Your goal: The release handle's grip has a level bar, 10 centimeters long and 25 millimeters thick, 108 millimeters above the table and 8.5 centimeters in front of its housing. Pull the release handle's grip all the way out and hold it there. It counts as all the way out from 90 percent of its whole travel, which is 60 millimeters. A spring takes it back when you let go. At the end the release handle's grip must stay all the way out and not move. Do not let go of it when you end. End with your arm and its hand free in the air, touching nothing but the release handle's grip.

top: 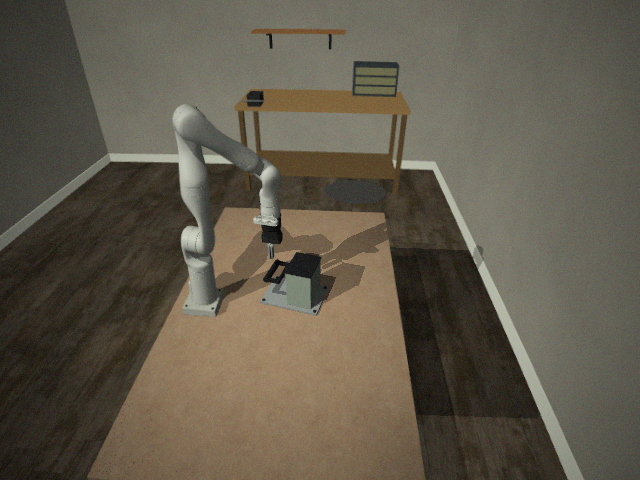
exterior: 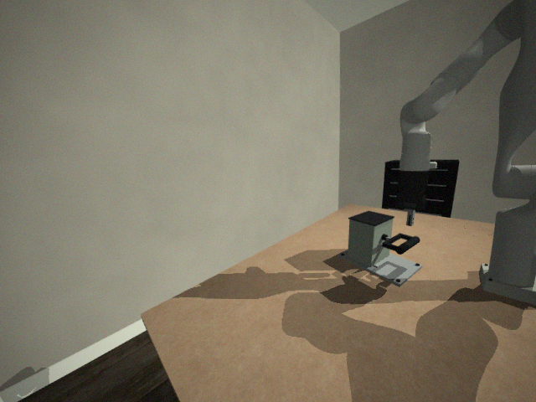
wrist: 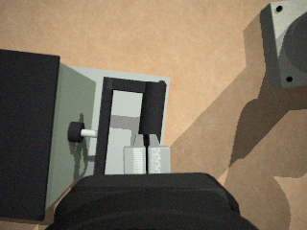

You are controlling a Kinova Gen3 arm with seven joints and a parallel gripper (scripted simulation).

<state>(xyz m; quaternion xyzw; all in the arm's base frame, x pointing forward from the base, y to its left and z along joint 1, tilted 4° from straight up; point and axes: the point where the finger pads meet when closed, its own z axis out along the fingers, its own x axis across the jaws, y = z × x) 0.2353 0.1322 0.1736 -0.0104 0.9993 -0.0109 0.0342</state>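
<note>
Now: the baseplate 9 cm ahead of my hand, 1 cm to the right of it and 19 cm below it.
</note>
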